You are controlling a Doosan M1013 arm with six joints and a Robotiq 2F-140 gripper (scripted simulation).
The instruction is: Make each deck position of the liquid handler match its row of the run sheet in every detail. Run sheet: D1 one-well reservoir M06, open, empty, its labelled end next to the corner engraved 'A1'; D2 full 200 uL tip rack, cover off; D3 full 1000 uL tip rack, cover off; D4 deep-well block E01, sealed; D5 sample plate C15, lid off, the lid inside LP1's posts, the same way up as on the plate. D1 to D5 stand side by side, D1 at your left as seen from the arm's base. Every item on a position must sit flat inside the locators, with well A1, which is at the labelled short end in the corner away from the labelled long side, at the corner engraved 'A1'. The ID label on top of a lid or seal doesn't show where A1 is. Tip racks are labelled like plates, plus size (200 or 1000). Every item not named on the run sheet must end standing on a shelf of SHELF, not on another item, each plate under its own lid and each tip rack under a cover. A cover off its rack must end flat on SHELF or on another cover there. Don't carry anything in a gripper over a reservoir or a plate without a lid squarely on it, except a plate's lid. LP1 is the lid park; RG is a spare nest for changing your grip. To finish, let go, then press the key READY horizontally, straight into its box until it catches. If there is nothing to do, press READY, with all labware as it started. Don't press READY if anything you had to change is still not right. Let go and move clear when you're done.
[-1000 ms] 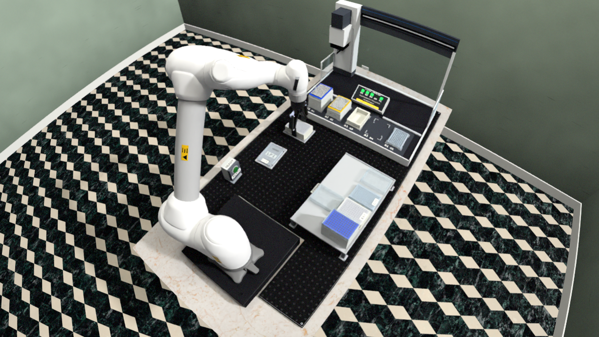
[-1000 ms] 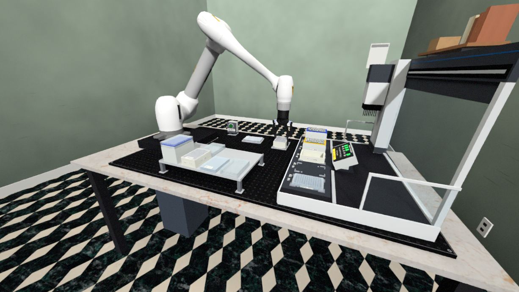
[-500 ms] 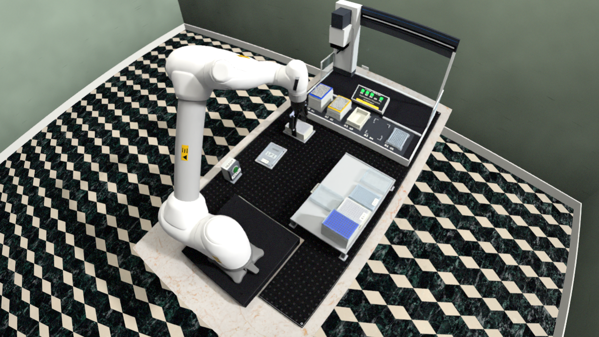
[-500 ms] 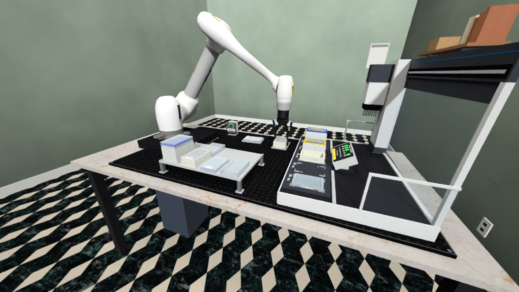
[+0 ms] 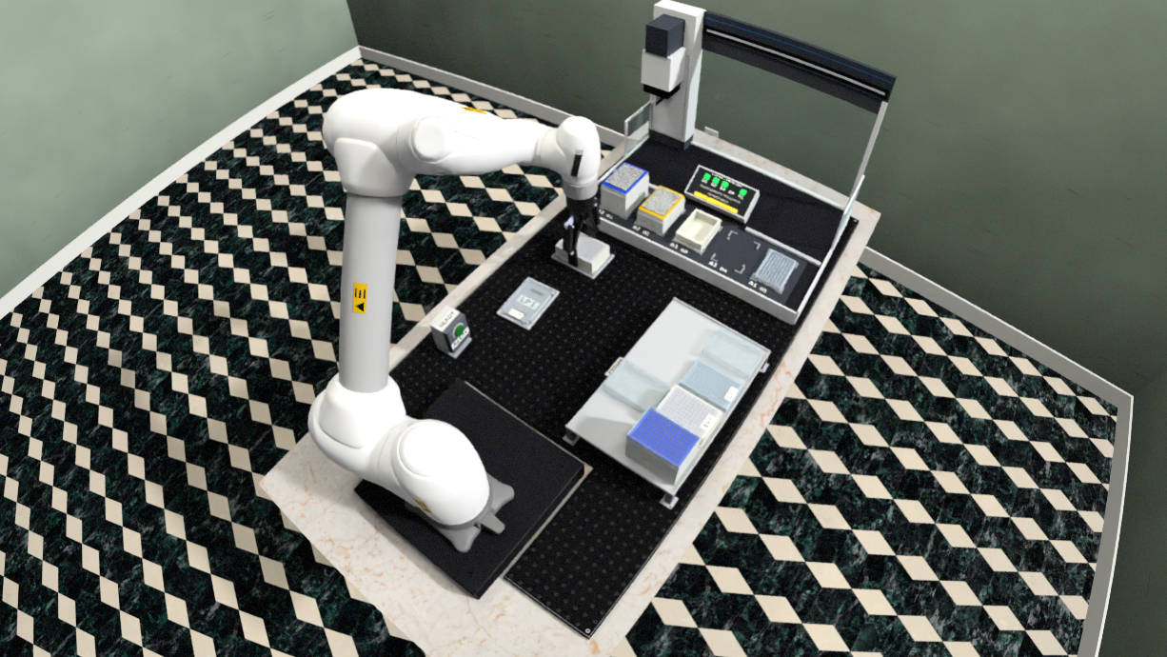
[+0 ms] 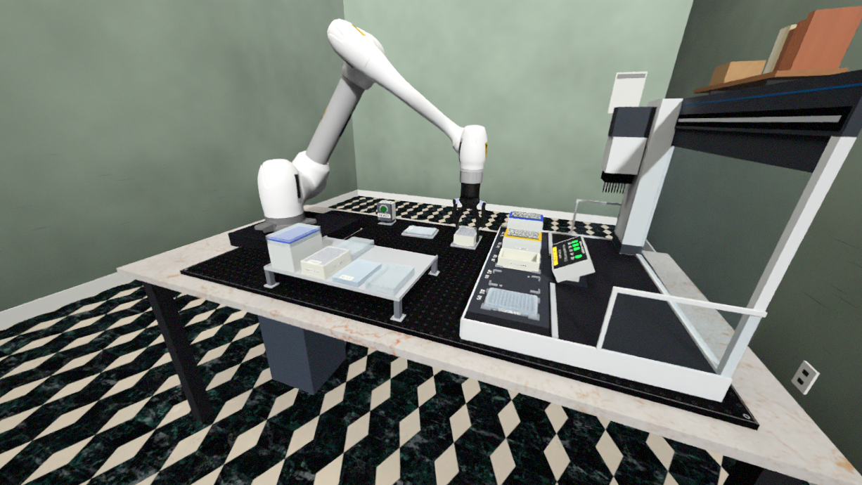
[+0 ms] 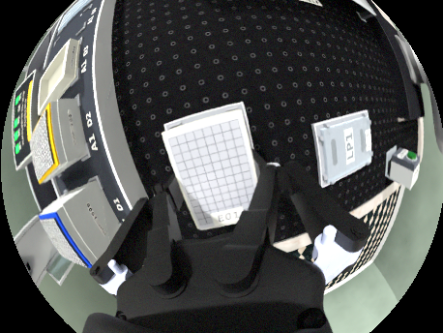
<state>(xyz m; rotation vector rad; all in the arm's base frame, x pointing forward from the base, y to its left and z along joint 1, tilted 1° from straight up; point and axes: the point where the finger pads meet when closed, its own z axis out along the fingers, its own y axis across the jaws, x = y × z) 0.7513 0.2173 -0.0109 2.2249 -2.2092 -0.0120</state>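
Now: hand 30 mm above the grey RG nest. From my hand the other things lie so: yellow-rimmed tip rack (220 mm ahead, 120 mm to the right, 50 mm above); clear lid (220 mm behind, 20 mm to the left, 20 mm below); blue-rimmed tip rack (220 mm ahead, 80 mm above).
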